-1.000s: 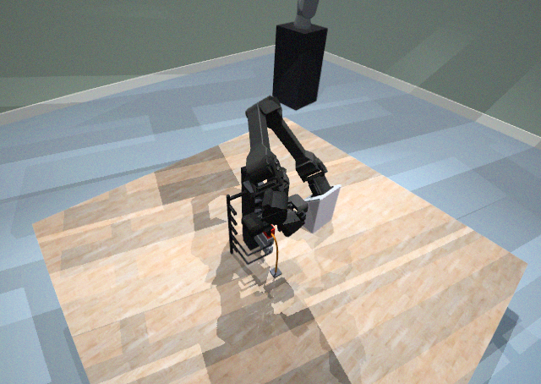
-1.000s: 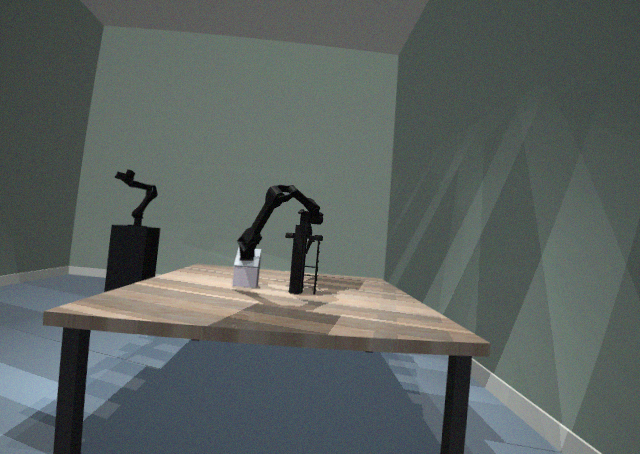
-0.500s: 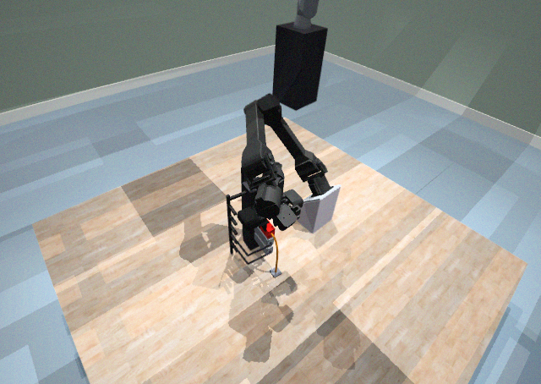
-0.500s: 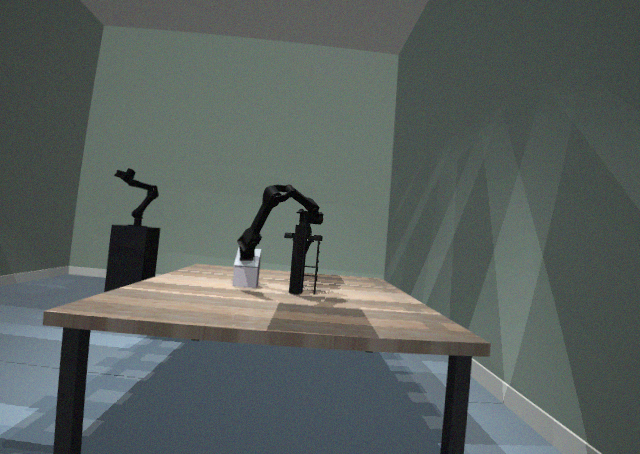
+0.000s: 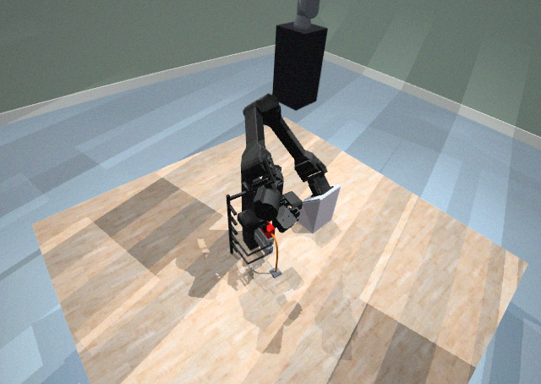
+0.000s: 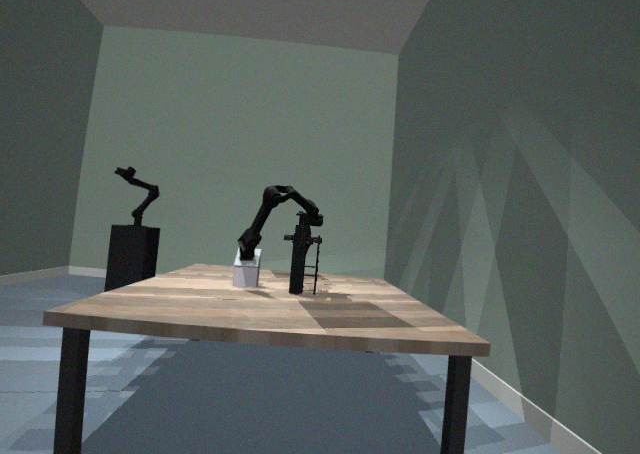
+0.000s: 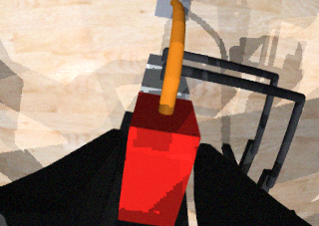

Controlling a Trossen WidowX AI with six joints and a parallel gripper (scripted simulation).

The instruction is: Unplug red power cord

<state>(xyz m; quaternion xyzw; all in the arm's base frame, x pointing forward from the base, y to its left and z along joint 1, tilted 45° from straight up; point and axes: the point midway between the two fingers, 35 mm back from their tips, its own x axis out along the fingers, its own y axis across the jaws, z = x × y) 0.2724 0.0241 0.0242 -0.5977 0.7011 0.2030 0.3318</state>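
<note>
The red plug is 3 cm to the right of my gripper tip. The rest, counted from my gripper tip: grey plate (16 cm below, 5 cm to the left, 1 cm ahead).
</note>
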